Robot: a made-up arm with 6 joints. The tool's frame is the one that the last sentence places.
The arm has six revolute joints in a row. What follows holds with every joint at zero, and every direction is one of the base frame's. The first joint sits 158 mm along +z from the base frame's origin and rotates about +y. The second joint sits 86 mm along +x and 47 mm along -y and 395 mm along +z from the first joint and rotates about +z. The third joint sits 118 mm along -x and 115 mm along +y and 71 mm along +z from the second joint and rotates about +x. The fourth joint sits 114 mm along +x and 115 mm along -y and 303 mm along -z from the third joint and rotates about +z. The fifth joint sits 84 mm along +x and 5 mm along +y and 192 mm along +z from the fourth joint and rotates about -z. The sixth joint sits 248 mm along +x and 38 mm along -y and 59 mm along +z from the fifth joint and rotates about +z. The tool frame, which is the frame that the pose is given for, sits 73 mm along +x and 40 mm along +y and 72 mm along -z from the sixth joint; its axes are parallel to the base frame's.
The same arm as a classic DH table. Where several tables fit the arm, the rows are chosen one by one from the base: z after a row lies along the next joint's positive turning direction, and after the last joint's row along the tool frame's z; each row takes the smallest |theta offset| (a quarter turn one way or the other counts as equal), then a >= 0, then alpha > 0; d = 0 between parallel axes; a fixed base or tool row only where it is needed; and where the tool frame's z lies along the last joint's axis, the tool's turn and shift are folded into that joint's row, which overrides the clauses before.
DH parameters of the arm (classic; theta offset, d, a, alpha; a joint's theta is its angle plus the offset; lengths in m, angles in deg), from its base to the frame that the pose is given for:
base (fixed): 0 0.158 0 -90
joint 1: 0 -0.047 0.086 90
joint 2: 90 0.466 0.115 90
joint 3: 0 -0.004 -0.115 -90
joint 4: -86.59 0 0.0841 180
joint 5: 12.12 0 0.2509 180
joint 6: 37.43 0 0.0832 0
tool (fixed): -28.72 -0.124 0 0

